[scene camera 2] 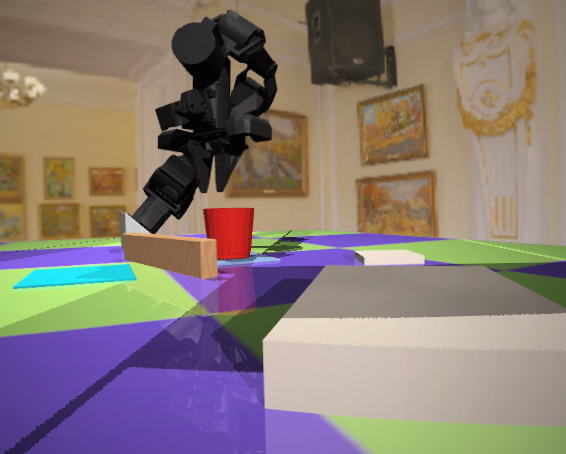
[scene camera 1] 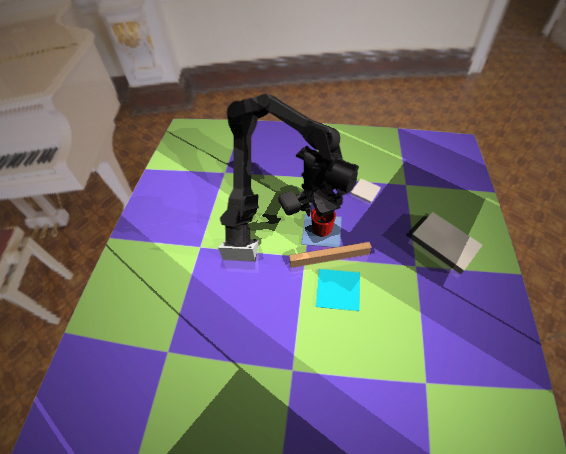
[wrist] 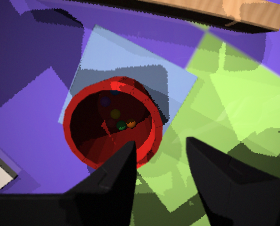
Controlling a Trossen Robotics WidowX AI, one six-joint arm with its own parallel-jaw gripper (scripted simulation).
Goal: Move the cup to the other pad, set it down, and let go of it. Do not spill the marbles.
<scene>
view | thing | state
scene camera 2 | my gripper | -
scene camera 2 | red cup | -
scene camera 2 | grey-topped box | -
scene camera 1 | my gripper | -
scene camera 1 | grey-topped box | -
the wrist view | my gripper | -
</scene>
